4 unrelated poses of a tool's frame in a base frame.
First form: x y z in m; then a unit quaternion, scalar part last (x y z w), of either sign.
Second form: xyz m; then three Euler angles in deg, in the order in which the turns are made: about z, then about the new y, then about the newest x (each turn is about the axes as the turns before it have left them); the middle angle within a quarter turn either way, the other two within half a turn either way. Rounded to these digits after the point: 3 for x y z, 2 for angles.
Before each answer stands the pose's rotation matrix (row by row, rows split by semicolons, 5 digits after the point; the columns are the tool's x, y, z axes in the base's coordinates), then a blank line. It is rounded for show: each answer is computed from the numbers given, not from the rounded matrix.
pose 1, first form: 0.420 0.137 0.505 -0.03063 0.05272 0.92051 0.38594
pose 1, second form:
-0.70023 -0.71375 -0.01570; 0.70729 -0.69654 0.12070; -0.09708 0.07342 0.99256

0.420 0.137 0.505 134.71 5.57 4.23
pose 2, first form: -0.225 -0.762 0.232 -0.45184 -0.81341 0.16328 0.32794
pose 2, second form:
-0.37659 0.62797 -0.68105; 0.84215 0.53836 0.03073; 0.38595 -0.56198 -0.73159

-0.225 -0.762 0.232 114.09 -22.70 -142.47
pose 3, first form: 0.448 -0.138 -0.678 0.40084 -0.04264 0.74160 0.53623
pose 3, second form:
-0.10357 -0.82952 0.54879; 0.76115 -0.42128 -0.49313; 0.64025 0.36664 0.67502

0.448 -0.138 -0.678 97.75 -39.81 28.51
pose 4, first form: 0.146 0.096 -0.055 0.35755 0.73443 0.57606 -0.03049
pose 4, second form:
-0.74246 0.56032 0.36715; 0.49006 0.08063 0.86795; 0.45672 0.82434 -0.33445

0.146 0.096 -0.055 146.57 -27.18 112.08
